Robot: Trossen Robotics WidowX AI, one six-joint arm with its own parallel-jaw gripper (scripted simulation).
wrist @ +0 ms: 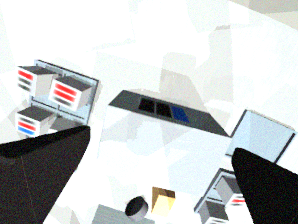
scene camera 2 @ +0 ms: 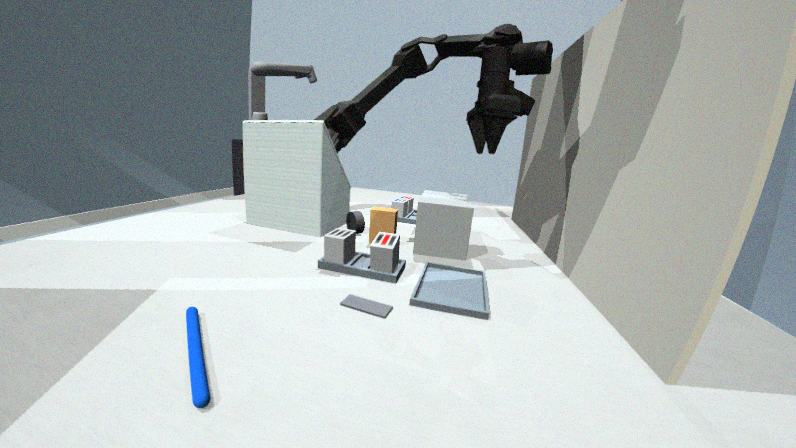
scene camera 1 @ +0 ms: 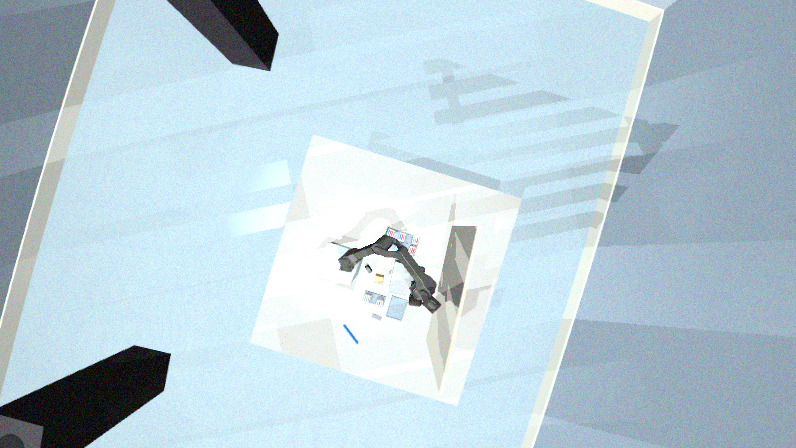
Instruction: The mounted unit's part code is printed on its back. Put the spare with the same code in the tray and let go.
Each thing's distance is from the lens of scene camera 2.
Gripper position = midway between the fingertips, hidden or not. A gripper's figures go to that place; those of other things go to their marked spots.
gripper [scene camera 2: 484,153]: 58 cm
rack [scene camera 2: 359,266]: 42 cm
grey tray [scene camera 2: 458,290]: 40 cm
mounted unit [scene camera 2: 443,223]: 49 cm
The marked spots on the grey tray and the mounted unit are 14 cm apart.
